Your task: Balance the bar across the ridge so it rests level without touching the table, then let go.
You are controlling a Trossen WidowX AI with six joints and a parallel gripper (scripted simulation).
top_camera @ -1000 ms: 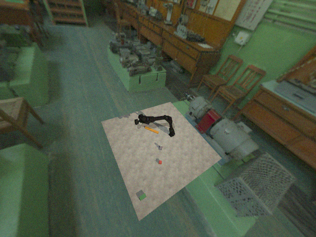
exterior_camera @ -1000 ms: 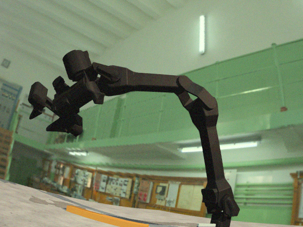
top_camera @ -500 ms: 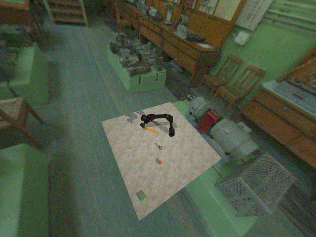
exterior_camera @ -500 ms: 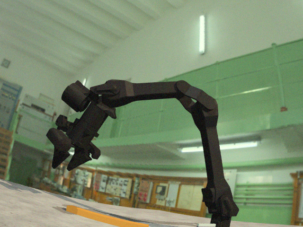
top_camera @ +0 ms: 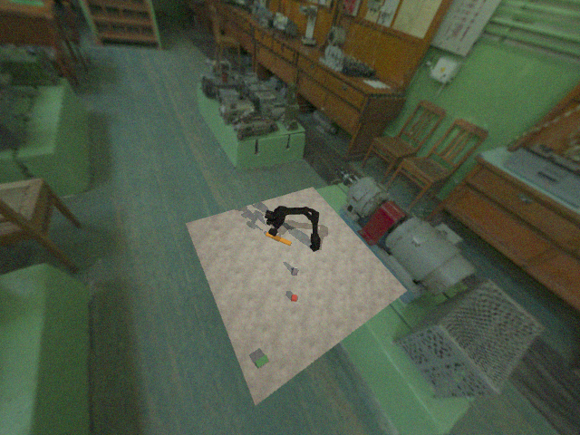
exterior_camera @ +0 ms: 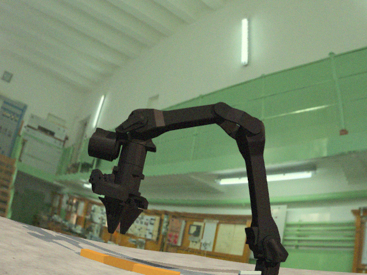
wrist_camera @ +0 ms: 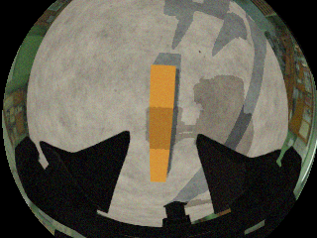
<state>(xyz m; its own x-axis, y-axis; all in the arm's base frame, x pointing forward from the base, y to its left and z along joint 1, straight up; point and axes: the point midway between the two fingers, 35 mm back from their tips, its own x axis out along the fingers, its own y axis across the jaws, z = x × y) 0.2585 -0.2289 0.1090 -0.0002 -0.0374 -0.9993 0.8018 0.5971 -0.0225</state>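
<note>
The orange bar is 7 cm below my gripper tip, 3 cm to the left of it and 2 cm behind it. Also, from my gripper tip: red ball: 51 cm to the left, 13 cm ahead, 6 cm below.
</note>
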